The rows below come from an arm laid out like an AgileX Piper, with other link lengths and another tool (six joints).
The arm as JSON. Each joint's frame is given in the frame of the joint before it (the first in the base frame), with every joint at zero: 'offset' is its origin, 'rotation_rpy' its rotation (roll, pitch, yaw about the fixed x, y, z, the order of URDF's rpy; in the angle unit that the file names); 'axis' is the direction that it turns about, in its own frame. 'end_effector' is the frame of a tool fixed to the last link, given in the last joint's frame.
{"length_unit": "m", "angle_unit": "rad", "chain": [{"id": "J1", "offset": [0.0, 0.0, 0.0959], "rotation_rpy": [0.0, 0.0, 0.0], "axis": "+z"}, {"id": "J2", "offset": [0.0, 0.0, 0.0], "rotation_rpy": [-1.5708, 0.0, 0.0], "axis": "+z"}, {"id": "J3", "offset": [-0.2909, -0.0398, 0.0], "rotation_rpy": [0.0, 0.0, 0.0], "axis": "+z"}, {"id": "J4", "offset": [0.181, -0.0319, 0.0], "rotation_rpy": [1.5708, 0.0, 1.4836], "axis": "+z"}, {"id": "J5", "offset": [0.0, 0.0, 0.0], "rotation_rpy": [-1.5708, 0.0, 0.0], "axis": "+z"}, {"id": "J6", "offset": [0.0, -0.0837, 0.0], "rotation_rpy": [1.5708, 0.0, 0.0], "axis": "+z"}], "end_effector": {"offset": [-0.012, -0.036, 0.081], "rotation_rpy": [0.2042, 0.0, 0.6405]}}
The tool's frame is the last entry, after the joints.
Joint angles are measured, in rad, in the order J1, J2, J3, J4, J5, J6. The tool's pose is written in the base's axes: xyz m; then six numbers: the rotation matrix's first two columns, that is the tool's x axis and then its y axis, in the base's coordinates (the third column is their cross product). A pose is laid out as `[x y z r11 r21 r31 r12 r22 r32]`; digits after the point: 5 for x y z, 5 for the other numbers.
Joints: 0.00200, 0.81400, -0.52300, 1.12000, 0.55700, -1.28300
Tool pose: [0.16359 0.05028 0.25872 -0.58426 0.34946 -0.73247 -0.04751 0.88626 0.46074]
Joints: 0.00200, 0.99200, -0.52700, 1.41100, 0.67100, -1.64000
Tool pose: [0.19116 0.07666 0.25510 -0.64427 0.28296 -0.71053 -0.18255 0.84529 0.50215]
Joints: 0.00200, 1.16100, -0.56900, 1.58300, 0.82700, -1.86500
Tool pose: [0.21715 0.10039 0.25934 -0.67264 0.23993 -0.70000 -0.30936 0.76816 0.56056]
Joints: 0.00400, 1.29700, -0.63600, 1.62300, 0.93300, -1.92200
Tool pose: [0.24012 0.11422 0.25948 -0.70811 0.21681 -0.67199 -0.36280 0.70475 0.60968]
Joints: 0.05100, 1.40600, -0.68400, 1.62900, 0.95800, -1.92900
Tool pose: [0.25609 0.12940 0.24791 -0.75657 0.17747 -0.62937 -0.37440 0.67153 0.63943]
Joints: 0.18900, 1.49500, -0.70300, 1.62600, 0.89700, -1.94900
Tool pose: [0.25730 0.16027 0.22452 -0.79993 0.06571 -0.59649 -0.40845 0.66859 0.62142]
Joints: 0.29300, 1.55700, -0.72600, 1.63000, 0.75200, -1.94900
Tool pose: [0.26576 0.17387 0.20220 -0.81360 0.01169 -0.58131 -0.38944 0.73143 0.55977]
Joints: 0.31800, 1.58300, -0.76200, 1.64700, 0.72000, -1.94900
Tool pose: [0.27459 0.17952 0.20284 -0.80751 0.01623 -0.58963 -0.38769 0.73876 0.55129]
